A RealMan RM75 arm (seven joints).
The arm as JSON. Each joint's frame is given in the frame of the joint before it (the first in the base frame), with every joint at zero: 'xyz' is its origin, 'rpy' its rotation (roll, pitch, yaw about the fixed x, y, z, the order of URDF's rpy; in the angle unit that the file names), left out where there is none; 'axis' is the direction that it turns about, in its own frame. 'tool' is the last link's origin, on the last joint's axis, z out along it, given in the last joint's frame.
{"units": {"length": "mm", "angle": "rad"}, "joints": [
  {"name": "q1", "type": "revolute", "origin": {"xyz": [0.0, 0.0, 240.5]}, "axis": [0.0, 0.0, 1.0]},
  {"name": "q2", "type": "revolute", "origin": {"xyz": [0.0, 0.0, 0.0]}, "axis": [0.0, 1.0, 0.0]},
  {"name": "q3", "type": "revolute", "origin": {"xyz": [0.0, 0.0, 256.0]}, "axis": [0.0, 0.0, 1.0]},
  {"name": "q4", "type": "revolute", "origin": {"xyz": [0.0, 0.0, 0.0]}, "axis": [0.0, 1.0, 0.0]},
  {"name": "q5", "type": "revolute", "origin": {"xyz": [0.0, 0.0, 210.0]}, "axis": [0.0, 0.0, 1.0]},
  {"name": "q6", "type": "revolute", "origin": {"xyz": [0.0, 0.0, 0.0]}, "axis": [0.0, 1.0, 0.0]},
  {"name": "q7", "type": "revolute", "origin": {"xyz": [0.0, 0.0, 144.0]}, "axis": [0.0, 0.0, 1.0]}
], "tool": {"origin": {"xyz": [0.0, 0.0, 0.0]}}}
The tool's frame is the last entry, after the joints.
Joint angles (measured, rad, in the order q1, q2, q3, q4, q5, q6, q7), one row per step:
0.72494, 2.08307, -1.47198, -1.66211, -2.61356, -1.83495, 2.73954
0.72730, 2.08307, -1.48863, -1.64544, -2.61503, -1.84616, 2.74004
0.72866, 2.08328, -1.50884, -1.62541, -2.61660, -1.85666, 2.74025
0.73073, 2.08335, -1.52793, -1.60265, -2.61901, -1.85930, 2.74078
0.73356, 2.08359, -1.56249, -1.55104, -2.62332, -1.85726, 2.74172
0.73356, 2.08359, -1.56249, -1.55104, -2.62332, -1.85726, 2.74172
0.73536, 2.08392, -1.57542, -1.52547, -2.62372, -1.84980, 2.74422
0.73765, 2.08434, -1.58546, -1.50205, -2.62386, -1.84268, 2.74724
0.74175, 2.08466, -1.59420, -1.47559, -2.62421, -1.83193, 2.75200
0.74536, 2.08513, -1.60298, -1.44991, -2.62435, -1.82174, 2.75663
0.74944, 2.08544, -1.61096, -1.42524, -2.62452, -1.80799, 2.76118
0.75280, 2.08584, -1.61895, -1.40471, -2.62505, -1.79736, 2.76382
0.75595, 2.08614, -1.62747, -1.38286, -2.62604, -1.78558, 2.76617
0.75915, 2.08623, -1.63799, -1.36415, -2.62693, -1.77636, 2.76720
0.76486, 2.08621, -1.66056, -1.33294, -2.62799, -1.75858, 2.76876
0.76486, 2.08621, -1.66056, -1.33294, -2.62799, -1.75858, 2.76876
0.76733, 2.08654, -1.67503, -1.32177, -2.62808, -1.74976, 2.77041
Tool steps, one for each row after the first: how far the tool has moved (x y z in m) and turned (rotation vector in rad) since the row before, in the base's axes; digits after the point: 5 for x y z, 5 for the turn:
0.00280, -0.00227, -0.00404, -0.02419, -0.02097, -0.01024
0.00362, -0.00267, -0.00481, -0.02735, -0.02389, -0.01181
0.00349, -0.00153, -0.00480, -0.02139, -0.02073, -0.01033
0.00831, -0.00227, -0.00943, -0.03756, -0.03785, -0.02503
0.00000, 0.00000, 0.00000, 0.00000, 0.00000, 0.00000
0.00355, -0.00021, -0.00430, -0.01142, -0.01155, -0.01234
0.00309, -0.00002, -0.00367, -0.00869, -0.00932, -0.01197
0.00297, 0.00071, -0.00377, -0.00513, -0.00795, -0.01294
0.00306, 0.00046, -0.00369, -0.00532, -0.00805, -0.01289
0.00259, 0.00100, -0.00355, -0.00184, -0.00566, -0.00998
0.00229, 0.00054, -0.00308, -0.00331, -0.00642, -0.00709
0.00268, 0.00058, -0.00318, -0.00301, -0.00724, -0.00725
0.00229, 0.00010, -0.00299, -0.00549, -0.00897, -0.00372
0.00372, -0.00011, -0.00558, -0.01062, -0.01684, -0.00191
0.00000, 0.00000, 0.00000, 0.00000, 0.00000, 0.00000
0.00105, -0.00049, -0.00298, -0.00581, -0.00815, 0.00334

